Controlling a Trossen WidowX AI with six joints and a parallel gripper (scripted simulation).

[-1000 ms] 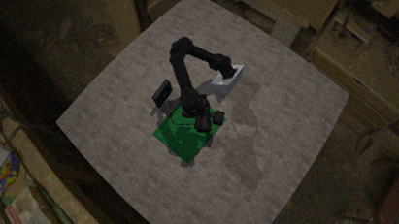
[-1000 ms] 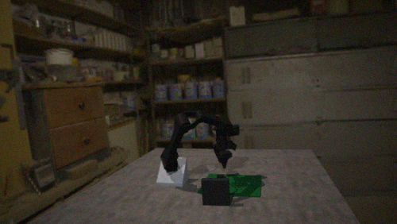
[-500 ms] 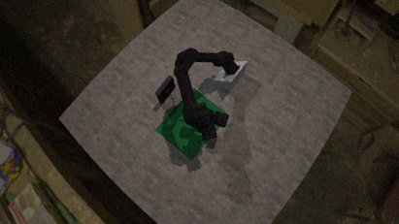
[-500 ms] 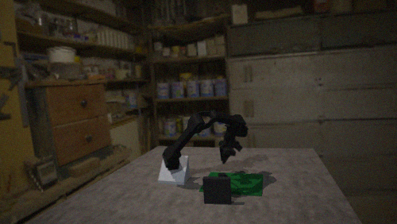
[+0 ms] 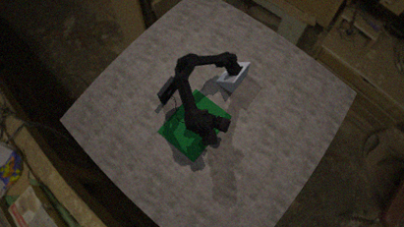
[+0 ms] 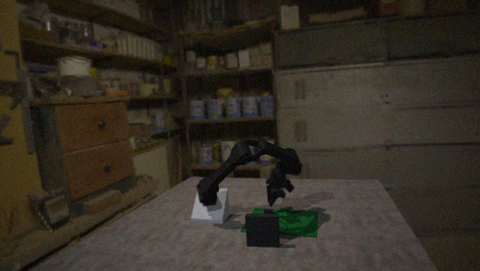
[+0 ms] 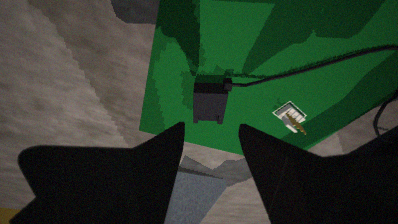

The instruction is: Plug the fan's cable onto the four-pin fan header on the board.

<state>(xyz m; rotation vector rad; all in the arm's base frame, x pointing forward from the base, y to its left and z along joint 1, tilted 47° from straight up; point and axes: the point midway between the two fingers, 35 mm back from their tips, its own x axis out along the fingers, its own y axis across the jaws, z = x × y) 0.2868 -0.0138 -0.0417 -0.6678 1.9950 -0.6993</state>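
Now: the dark plug 40 mm below my gripper tip and 10 mm behind it. Round my gripper tip: dark fan: 260 mm to the right, 10 mm behind, 10 mm above; then green board: 70 mm to the right, 60 mm below, 50 mm ahead.
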